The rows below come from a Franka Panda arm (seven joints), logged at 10 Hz.
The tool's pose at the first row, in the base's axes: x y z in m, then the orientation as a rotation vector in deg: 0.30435 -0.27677 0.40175 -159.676 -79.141 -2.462
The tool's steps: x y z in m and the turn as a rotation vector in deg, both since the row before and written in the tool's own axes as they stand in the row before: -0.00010 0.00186 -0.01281 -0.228 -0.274 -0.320; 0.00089 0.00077 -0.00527 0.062 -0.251 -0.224; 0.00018 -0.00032 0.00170 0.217 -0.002 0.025; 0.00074 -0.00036 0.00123 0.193 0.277 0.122; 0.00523 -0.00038 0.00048 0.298 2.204 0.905; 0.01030 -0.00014 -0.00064 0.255 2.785 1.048; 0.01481 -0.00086 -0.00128 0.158 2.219 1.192; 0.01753 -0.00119 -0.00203 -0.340 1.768 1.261; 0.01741 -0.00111 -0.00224 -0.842 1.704 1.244
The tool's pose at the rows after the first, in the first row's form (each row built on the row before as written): 0.30563 -0.27849 0.41452 -159.754 -79.732 -2.249; 0.30672 -0.27842 0.41981 -159.653 -80.076 -1.861; 0.30658 -0.27803 0.41812 -159.497 -79.960 -1.704; 0.30674 -0.27718 0.41692 -159.313 -79.657 -1.949; 0.30958 -0.27275 0.41663 -158.768 -77.794 -4.750; 0.31576 -0.26460 0.41802 -158.034 -75.604 -8.323; 0.32427 -0.25278 0.42110 -157.639 -73.364 -11.135; 0.33440 -0.23910 0.42591 -157.840 -71.253 -13.649; 0.34470 -0.22595 0.43141 -158.424 -69.272 -16.411
